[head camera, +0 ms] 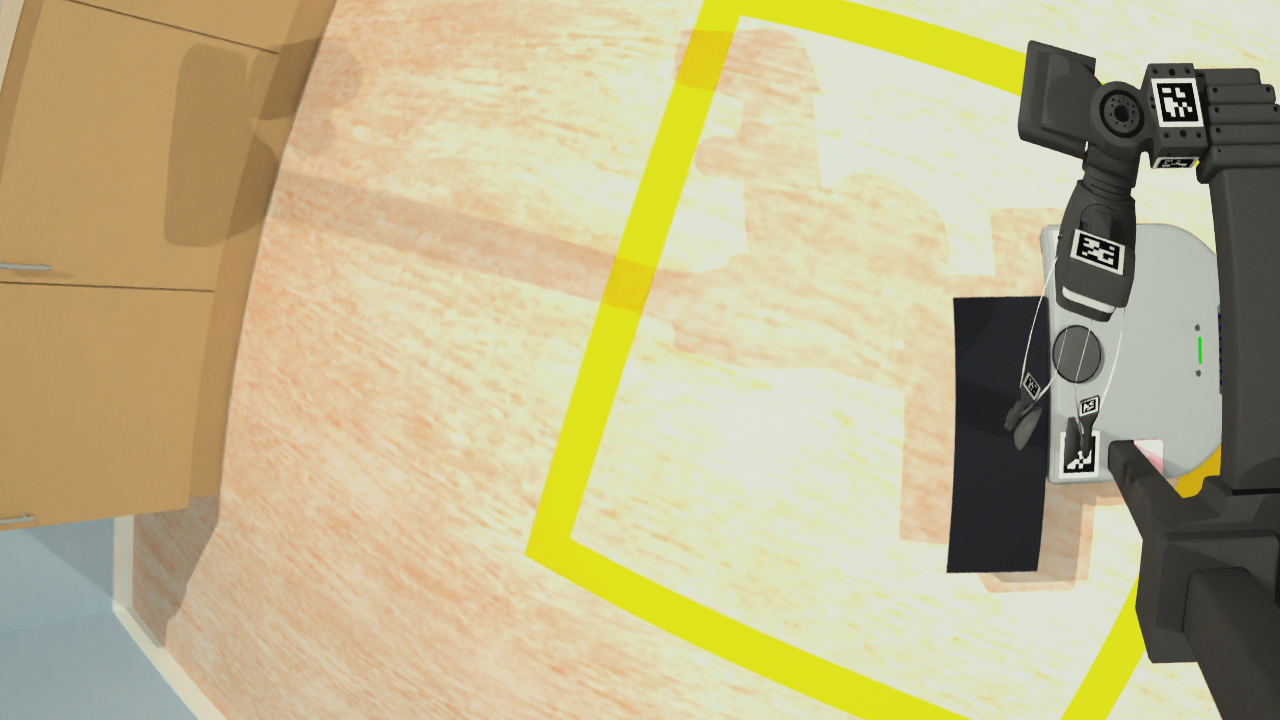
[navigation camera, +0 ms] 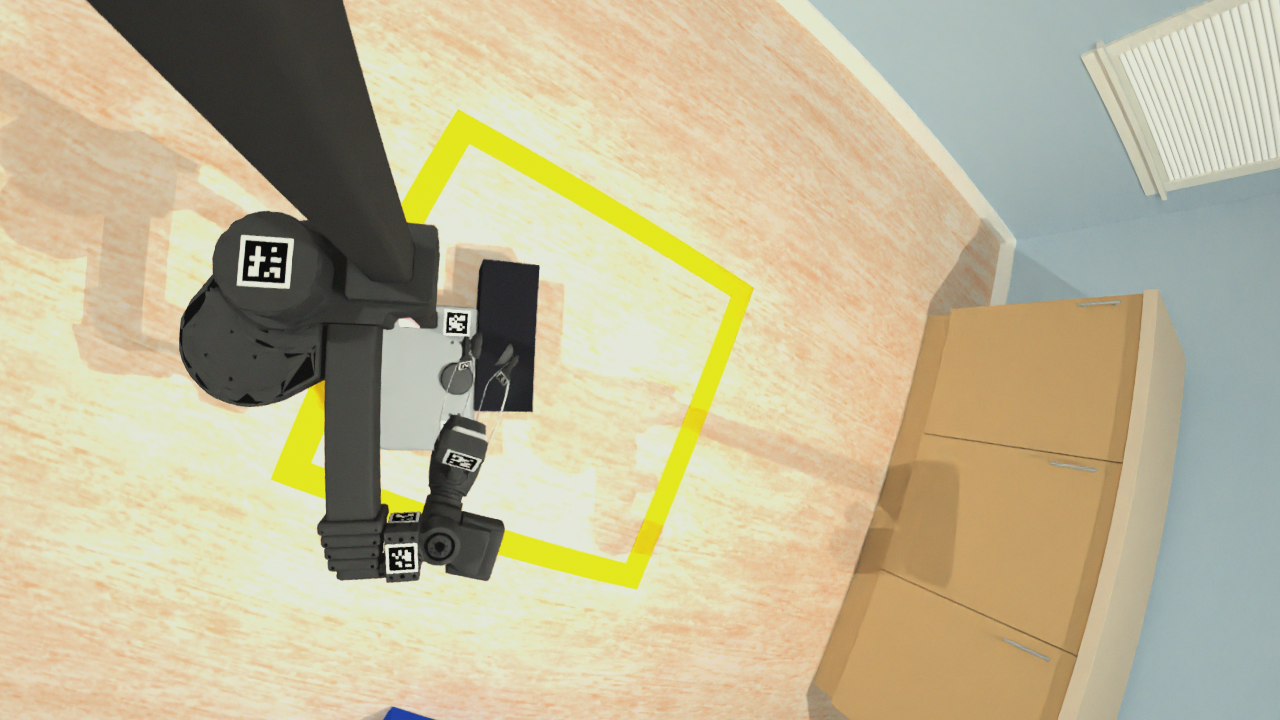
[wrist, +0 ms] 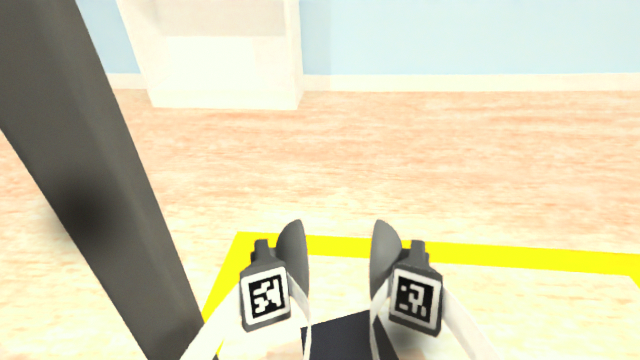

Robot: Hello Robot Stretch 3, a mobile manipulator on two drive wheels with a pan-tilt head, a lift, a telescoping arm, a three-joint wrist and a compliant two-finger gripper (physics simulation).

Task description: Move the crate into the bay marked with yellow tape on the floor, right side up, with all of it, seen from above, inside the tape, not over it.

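Seen in the pictures: gripper, fingertip midpoint: (head camera: pixel 1042 454) (navigation camera: pixel 494 339); robot's base at its link origin: (head camera: pixel 1075 353) (navigation camera: pixel 454 375).
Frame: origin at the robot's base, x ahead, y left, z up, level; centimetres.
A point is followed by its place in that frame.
Observation:
The crate, a plain black oblong block (head camera: pixel 993 519) @[y 21.3, x 12.4, z 16.0 cm] (navigation camera: pixel 508 291) @[y 21.4, x 11.5, z 16.1 cm] (wrist: pixel 340 340), lies on the floor against or very close to the front edge of my base. Seen from above, its visible outline is inside the yellow tape (head camera: pixel 592 394) @[y 4.5, x 81.7, z 0.0 cm] (navigation camera: pixel 601 207) @[y 52.0, x 39.4, z 0.0 cm] (wrist: pixel 500 255), with floor between it and the tape. Its upper face is plain, so I cannot tell whether it is right side up. My gripper (head camera: pixel 1052 438) @[y 8.1, x 5.0, z 56.3 cm] (navigation camera: pixel 489 351) @[y 8.1, x 5.0, z 56.3 cm] (wrist: pixel 338 245) @[y 8.1, x 5.0, z 56.3 cm] is open with nothing between its fingers, above the seam between the crate and my base. The fingers hide a little of the crate.
My light grey base (head camera: pixel 1154 277) @[y -9.7, x -12.4, z 15.9 cm] (navigation camera: pixel 411 394) @[y -3.9, x -9.9, z 16.0 cm] stands partly inside the tape. Wooden cabinets (head camera: pixel 116 385) @[y 2.0, x 190.4, z 42.9 cm] (navigation camera: pixel 1011 537) @[y -50.2, x 170.5, z 59.6 cm] stand beyond the bay. A blue object (navigation camera: pixel 405 714) @[y -97.5, x -15.8, z 2.2 cm] shows at the bottom edge of the navigation view. A white cabinet (wrist: pixel 225 65) stands at the wall in the wrist view.

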